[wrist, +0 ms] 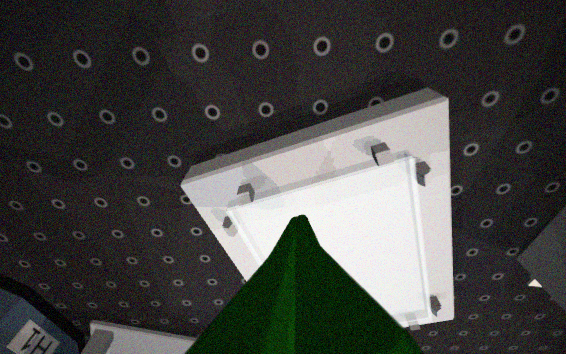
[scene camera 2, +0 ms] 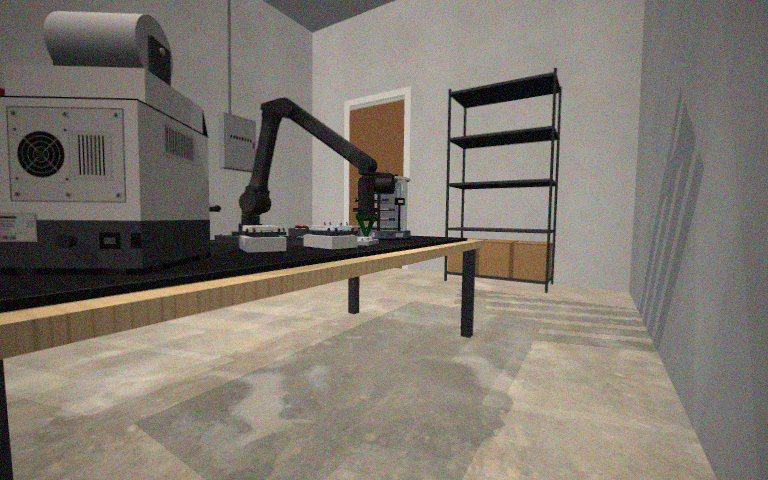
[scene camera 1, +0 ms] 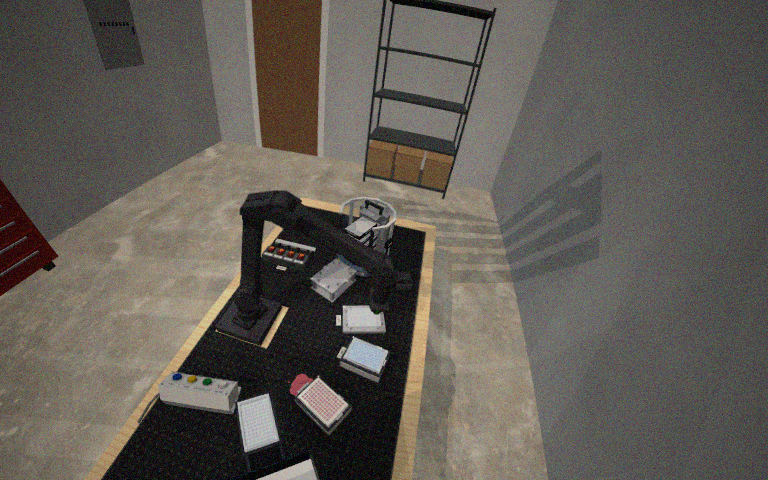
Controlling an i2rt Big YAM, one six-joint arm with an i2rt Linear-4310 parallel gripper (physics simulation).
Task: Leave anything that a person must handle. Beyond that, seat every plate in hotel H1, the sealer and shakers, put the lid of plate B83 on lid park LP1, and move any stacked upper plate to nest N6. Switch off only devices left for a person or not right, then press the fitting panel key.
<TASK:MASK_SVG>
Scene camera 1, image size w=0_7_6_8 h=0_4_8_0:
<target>pink-welled plate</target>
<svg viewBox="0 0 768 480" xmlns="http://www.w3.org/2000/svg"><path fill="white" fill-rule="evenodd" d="M317 378L298 396L298 399L329 428L349 405L320 378Z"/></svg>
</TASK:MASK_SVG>
